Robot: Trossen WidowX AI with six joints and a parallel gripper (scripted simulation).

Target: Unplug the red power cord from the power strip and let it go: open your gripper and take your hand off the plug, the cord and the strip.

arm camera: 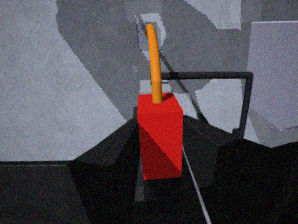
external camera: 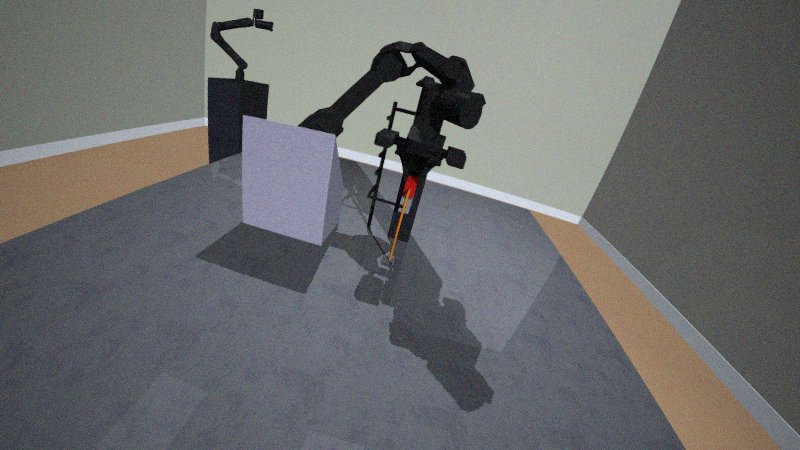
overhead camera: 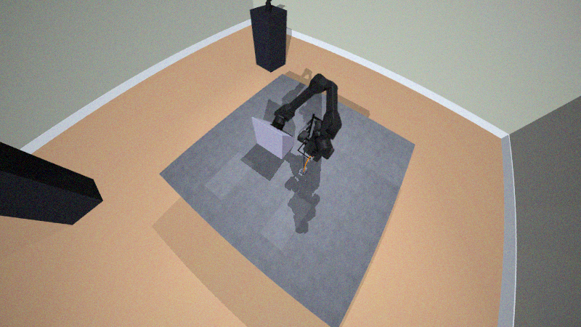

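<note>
The red plug is 1 cm behind my gripper tip and 3 cm to the left of it.
</note>
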